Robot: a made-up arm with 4 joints.
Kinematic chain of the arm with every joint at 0, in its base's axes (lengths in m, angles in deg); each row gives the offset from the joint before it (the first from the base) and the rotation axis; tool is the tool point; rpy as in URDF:
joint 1: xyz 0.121 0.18 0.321 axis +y
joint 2: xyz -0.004 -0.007 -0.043 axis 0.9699 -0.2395 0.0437
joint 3: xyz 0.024 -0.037 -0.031 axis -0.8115 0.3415 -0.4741
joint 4: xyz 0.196 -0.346 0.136 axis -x
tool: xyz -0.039 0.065 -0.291 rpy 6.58 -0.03 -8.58
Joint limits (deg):
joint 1: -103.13..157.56
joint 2: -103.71..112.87
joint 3: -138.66..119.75
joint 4: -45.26..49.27
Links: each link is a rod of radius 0.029 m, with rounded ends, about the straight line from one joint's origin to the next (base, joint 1, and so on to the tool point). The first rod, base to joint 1, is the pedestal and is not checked.
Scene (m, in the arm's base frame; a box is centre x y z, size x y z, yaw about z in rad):
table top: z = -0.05
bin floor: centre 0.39 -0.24 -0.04 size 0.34 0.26 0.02 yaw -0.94
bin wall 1: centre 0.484 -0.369 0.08 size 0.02 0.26 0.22 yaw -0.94
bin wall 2: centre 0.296 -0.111 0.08 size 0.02 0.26 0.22 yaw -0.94
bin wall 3: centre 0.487 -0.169 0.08 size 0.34 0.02 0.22 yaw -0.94
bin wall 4: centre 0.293 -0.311 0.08 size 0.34 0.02 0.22 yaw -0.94
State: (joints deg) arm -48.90 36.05 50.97 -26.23
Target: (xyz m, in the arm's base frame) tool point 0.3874 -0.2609 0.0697
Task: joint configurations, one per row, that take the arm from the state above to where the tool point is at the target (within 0.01 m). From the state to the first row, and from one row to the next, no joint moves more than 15 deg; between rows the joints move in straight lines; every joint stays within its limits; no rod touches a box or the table.
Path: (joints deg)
1: -53.50 34.14 46.68 -14.18
2: -58.10 32.23 42.39 -2.13
3: -62.69 30.32 38.10 9.93
4: -67.29 28.40 33.82 21.98
5: -57.20 34.57 35.07 26.79
6: -47.10 40.73 36.33 31.60
7: -37.01 46.89 37.58 36.41

